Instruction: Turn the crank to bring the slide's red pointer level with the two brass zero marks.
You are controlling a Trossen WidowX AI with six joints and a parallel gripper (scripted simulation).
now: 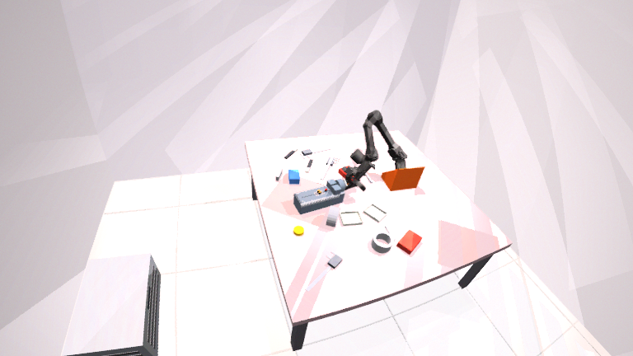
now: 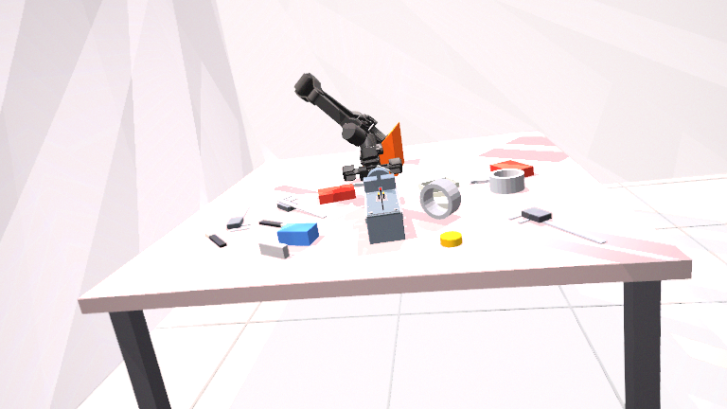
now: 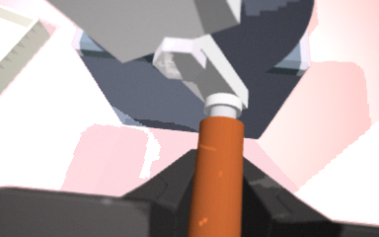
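My gripper tip is now 12 cm short of the red pointer, 3 cm to the right of it and 4 cm below it. Round my gripper tip: orange handle 2 cm behind, 2 cm above; then yellow disc 32 cm ahead, 21 cm to the left, 3 cm below; then blue block 23 cm ahead, 19 cm to the right, 2 cm below.
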